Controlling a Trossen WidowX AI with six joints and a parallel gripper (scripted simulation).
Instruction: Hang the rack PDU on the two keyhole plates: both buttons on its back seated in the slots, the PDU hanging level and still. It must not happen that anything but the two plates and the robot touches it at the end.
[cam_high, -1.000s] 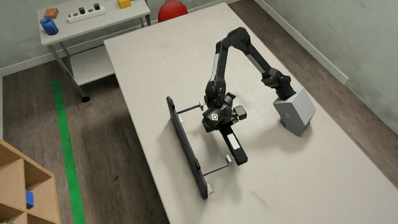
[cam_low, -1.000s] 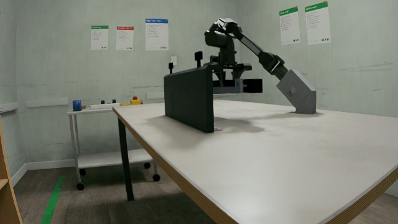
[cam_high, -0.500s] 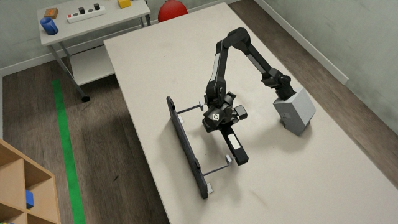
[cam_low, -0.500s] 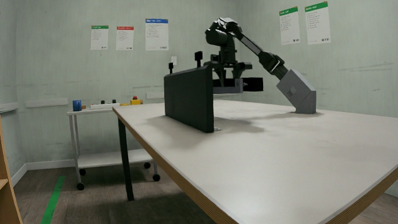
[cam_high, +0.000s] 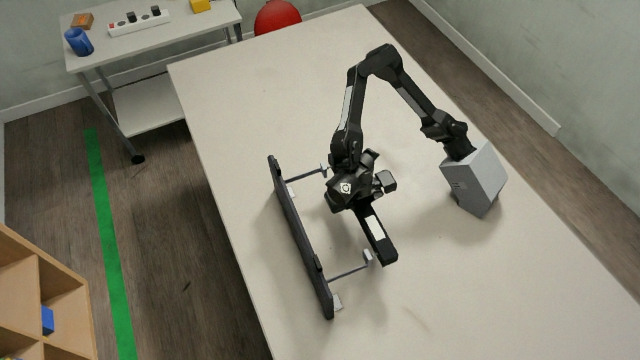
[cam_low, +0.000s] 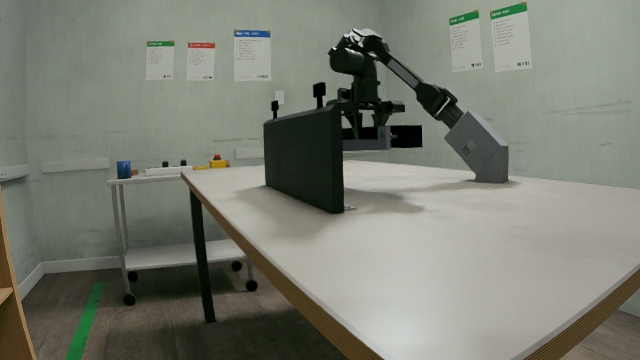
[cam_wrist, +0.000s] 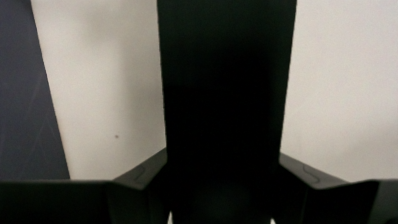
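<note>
My gripper is now 20 mm to the left of the rack PDU and 10 mm above it. From my hand the other things lie so: panel: 180 mm ahead, 20 mm to the right, 60 mm below.
</note>
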